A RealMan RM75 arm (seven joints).
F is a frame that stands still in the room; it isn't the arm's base.
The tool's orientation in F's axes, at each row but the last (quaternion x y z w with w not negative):
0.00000 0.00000 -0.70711 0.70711
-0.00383 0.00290 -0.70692 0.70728
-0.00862 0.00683 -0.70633 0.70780
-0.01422 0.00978 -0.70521 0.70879
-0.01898 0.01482 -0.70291 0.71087
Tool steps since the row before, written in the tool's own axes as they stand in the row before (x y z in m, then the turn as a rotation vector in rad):
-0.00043 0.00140 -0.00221 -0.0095 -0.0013 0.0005
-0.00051 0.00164 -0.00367 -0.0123 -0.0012 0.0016
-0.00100 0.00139 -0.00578 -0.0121 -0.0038 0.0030
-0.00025 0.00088 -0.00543 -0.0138 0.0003 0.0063
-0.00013 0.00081 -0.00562 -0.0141 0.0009 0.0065
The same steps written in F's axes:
0.00140 0.00043 -0.00221 -0.0013 0.0095 0.0005
0.00160 0.00051 -0.00369 -0.0012 0.0123 0.0016
0.00126 0.00099 -0.00581 -0.0038 0.0121 0.0031
0.00069 0.00022 -0.00546 0.0004 0.0138 0.0062
0.00054 0.00010 -0.00565 0.0010 0.0141 0.0064

